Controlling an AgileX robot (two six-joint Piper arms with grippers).
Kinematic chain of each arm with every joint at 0, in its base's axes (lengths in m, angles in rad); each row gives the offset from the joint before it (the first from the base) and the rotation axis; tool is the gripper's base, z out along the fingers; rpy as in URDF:
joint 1: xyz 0 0 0.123 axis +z
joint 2: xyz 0 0 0 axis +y
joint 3: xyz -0.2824 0 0.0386 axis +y
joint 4: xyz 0.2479 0 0.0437 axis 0.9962 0 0.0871
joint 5: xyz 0 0 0 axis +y
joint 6: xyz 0.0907 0 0.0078 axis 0.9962 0 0.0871
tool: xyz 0 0 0 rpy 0 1.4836 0
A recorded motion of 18 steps. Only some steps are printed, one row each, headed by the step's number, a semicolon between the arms.
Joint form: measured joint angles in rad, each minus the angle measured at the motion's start. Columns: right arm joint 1, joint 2, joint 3, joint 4, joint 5, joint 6; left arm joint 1, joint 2, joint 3, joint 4, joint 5, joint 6.
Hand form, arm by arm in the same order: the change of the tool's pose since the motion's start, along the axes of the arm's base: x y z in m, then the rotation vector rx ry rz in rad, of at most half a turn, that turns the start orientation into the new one. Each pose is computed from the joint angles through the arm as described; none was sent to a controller.
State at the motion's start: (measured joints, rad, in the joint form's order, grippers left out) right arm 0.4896 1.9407 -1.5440 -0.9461 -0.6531 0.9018; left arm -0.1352 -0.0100 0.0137 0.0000 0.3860 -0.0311
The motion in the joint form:
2: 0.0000 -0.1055 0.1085 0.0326 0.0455 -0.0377; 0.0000 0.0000 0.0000 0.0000 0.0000 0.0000
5: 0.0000 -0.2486 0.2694 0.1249 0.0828 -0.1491; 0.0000 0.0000 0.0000 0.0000 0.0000 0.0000
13: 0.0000 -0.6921 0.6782 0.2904 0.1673 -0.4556; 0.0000 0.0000 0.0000 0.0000 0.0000 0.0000
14: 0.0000 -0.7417 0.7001 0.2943 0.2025 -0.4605; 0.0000 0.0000 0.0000 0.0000 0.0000 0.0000
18: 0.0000 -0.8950 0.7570 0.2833 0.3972 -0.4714; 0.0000 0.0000 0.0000 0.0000 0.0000 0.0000
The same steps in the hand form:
2: -0.0203 -0.0151 0.0109 -0.0175 0.0047 -0.0480; 0.0000 0.0000 0.0000 0.0000 0.0000 0.0000
5: -0.0507 -0.0371 0.0192 -0.0339 -0.0101 -0.1130; 0.0000 0.0000 0.0000 0.0000 0.0000 0.0000
13: -0.1518 -0.1023 0.0341 -0.1208 -0.1500 -0.2459; 0.0000 0.0000 0.0000 0.0000 0.0000 0.0000
14: -0.1614 -0.1096 0.0379 -0.1276 -0.1536 -0.2678; 0.0000 0.0000 0.0000 0.0000 0.0000 0.0000
18: -0.1884 -0.1352 0.0427 -0.2075 -0.1290 -0.3749; 0.0000 0.0000 0.0000 0.0000 0.0000 0.0000

